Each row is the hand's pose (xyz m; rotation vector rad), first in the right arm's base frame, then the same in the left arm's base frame.
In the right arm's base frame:
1: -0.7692 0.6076 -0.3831 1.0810 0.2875 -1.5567
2: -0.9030 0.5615 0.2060 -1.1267 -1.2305 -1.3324
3: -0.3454 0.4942 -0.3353 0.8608 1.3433 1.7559
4: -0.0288 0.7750 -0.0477 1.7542 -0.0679 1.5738
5: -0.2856 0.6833 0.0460 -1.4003 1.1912 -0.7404
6: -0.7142 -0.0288 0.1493 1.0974 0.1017 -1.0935
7: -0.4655 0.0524 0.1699 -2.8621 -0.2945 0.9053
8: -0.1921 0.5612 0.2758 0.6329 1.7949 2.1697
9: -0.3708 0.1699 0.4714 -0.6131 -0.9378 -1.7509
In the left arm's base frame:
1: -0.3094 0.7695 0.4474 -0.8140 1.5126 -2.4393
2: 0.2492 0.5630 0.3361 -1.7397 0.5354 0.0167
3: -0.4839 0.6118 0.0740 -2.4215 -1.4589 -0.1260
4: -0.3130 0.7674 -0.3825 2.3784 0.4729 -0.8324
5: -0.1379 0.6741 -0.1733 1.3534 -2.3598 -0.7770
6: -0.0193 0.0020 0.3123 -0.3189 1.5572 -2.1287
7: -0.0944 0.0523 0.0659 -0.7178 0.3635 2.6182
8: -0.0091 0.4821 -0.3250 -2.1679 -0.9466 -0.5593
9: 0.1506 0.0670 -0.1653 -1.8860 0.7036 -0.6296

